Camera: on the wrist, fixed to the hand. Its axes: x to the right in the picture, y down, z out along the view.
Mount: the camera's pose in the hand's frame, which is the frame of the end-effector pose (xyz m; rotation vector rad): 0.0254 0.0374 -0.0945 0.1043 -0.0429 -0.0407
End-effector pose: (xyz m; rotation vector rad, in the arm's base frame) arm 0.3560 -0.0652 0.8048 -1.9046 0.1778 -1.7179
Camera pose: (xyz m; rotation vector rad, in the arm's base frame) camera 0.2806 -0.1377 0.8107 -1.8787 0.0326 -1.6775
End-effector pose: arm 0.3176 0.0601 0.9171 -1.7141 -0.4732 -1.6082
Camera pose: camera 0.2816 -0.0377 0.9279 -1.6733 -0.6061 -1.5501
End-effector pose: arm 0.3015 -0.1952 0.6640 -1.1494 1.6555 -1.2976
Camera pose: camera 0.1984 -0.1851 0.6486 -1.1458 1.5225 -1.3591
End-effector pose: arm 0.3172 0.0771 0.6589 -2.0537 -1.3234 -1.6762
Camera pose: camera 0.2771 0.0091 0.7278 -2.0276 -1.4433 -1.5521
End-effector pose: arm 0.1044 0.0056 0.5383 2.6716 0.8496 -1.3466
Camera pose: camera 0.2040 0.0103 0.5704 -2.5968 -0.8228 1.4322
